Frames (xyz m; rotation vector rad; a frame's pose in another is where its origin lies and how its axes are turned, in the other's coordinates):
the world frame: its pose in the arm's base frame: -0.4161 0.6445 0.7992 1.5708 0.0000 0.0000
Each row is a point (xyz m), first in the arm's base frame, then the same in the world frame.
Working: the arm's base frame: its pose in the world frame: 0.4161 -0.7992 0.6445 -1.5708 0.0000 0.0000

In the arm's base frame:
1: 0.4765 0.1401 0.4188
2: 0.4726 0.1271 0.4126
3: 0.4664 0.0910 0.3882
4: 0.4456 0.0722 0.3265
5: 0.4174 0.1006 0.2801
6: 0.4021 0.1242 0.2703
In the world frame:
1: 0.8926 -0.3804 0.5044
2: 0.8887 -0.3866 0.5174
3: 0.8825 -0.4110 0.5535
4: 0.8617 -0.4727 0.5723
5: 0.8335 -0.5191 0.5439
6: 0.8182 -0.5289 0.5203

